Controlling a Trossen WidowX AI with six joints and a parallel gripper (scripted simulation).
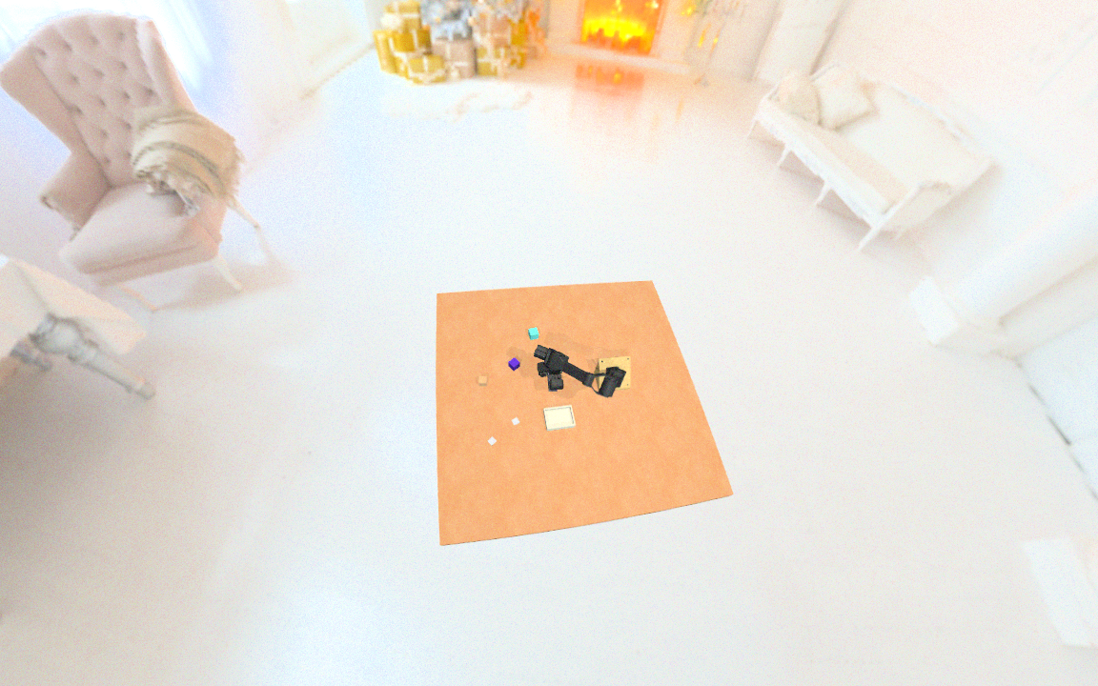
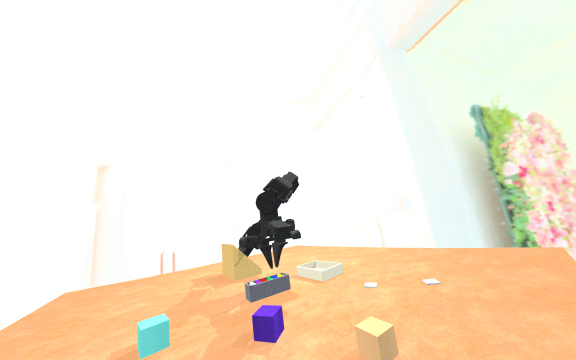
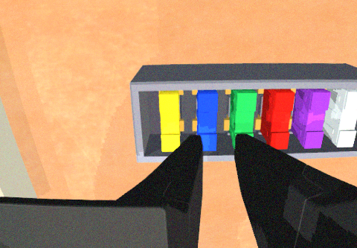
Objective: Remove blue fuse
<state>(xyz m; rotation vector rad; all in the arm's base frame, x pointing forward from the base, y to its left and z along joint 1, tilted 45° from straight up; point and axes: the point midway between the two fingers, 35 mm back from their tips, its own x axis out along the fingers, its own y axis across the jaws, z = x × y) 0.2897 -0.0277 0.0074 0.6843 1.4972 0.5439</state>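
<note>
My gripper tip is 40 mm above the blue fuse. The rest, counted from my gripper tip: cream tray: 180 mm to the left, 60 mm below; cyan cube: 50 mm ahead, 300 mm to the right, 40 mm below; purple cube: 170 mm ahead, 130 mm to the right, 40 mm below.
</note>
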